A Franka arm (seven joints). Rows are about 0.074 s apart.
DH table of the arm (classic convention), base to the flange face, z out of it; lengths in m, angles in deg. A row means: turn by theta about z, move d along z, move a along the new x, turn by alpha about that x. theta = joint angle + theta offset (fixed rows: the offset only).
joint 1: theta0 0  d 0.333  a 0  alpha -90
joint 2: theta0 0  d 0  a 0  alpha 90
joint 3: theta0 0  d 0.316  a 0.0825  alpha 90
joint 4: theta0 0  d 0  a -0.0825  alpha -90
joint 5: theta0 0  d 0.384  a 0  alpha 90
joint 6: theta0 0  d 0  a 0.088  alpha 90
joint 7: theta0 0  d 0.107  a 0  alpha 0
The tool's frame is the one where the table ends.
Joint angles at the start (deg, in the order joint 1, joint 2, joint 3, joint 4, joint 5, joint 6, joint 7):
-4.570 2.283 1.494 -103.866 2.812 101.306 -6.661
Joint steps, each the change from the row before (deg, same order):
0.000 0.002 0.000 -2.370 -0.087 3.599 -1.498
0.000 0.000 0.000 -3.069 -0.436 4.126 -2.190
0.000 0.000 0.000 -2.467 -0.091 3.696 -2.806
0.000 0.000 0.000 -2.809 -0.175 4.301 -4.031
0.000 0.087 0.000 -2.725 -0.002 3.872 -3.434
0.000 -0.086 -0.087 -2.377 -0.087 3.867 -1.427
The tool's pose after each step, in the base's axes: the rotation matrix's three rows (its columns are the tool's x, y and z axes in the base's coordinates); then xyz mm. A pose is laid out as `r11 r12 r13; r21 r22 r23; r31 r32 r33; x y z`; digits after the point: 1 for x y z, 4 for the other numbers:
0.9955 0.0733 -0.0601; 0.0764 -0.9958 0.0503; -0.0562 -0.0546 -0.9969; 565.8 -26.7 489.5
0.9928 0.1119 -0.0422; 0.1136 -0.9927 0.0411; -0.0373 -0.0456 -0.9983; 564.9 -27.6 470.1
0.9870 0.1596 -0.0209; 0.1603 -0.9864 0.0376; -0.0146 -0.0405 -0.9991; 564.1 -28.0 455.3
0.9736 0.2283 0.0048; 0.2280 -0.9731 0.0323; 0.0121 -0.0303 -0.9995; 562.5 -28.4 438.8
0.9583 0.2847 0.0233; 0.2839 -0.9584 0.0301; 0.0309 -0.0223 -0.9993; 559.5 -28.5 421.8
0.9506 0.3062 0.0506; 0.3053 -0.9519 0.0259; 0.0561 -0.0092 -0.9984; 556.8 -29.6 409.6

